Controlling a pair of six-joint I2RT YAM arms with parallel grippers.
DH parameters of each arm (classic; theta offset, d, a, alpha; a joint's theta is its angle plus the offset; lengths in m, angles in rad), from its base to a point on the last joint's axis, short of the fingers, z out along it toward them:
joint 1: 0 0.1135 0.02 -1.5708
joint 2: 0 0 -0.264 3.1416
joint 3: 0.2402 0 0.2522 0
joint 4: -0.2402 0 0.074 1.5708
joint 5: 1.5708 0 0 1.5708
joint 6: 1.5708 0.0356 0 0
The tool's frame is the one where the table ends.
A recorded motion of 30 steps. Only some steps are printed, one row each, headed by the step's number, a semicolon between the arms.
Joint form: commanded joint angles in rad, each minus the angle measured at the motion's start. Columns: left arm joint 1, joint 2, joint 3, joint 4, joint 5, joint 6; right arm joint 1, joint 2, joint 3, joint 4, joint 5, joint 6.
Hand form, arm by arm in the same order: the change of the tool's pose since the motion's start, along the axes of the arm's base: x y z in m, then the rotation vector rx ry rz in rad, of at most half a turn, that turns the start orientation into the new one. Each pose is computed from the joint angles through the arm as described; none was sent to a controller.
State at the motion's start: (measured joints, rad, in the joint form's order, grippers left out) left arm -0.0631 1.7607 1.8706 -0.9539 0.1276 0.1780; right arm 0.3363 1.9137 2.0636 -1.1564 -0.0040 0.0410
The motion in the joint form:
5: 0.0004 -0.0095 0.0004 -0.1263 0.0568 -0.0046; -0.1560 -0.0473 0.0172 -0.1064 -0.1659 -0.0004
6: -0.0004 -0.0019 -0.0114 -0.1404 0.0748 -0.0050; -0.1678 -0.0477 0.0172 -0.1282 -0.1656 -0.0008
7: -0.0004 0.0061 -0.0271 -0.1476 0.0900 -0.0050; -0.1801 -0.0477 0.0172 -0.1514 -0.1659 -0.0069
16: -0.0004 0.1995 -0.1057 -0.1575 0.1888 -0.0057; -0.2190 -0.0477 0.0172 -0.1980 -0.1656 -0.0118
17: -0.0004 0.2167 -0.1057 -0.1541 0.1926 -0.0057; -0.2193 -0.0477 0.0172 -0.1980 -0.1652 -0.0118
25: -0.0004 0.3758 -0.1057 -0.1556 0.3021 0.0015; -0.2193 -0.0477 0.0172 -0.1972 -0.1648 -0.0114
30: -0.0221 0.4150 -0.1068 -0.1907 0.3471 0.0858; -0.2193 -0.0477 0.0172 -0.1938 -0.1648 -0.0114
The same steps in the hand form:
5: -0.0136 -0.0010 -0.0048 -0.0400 0.1198 -0.0313; -0.0074 -0.0586 0.0168 0.1264 0.0766 -0.0696
6: -0.0131 -0.0020 -0.0117 -0.0529 0.1543 -0.0419; -0.0087 -0.0634 0.0158 0.1220 0.0966 -0.0827
7: -0.0120 -0.0025 -0.0195 -0.0638 0.1859 -0.0500; -0.0101 -0.0683 0.0146 0.1154 0.1174 -0.0911
16: 0.0205 -0.0080 -0.1126 -0.1407 0.4724 -0.0860; -0.0124 -0.0832 0.0124 0.1068 0.1599 -0.1289
17: 0.0234 -0.0083 -0.1190 -0.1439 0.4864 -0.0867; -0.0124 -0.0833 0.0124 0.1065 0.1598 -0.1293
25: 0.0409 -0.0131 -0.1802 -0.2409 0.6483 -0.1237; -0.0123 -0.0833 0.0124 0.1065 0.1591 -0.1298
30: 0.0389 -0.0235 -0.1957 -0.2483 0.6998 -0.2274; -0.0120 -0.0833 0.0126 0.1071 0.1557 -0.1296

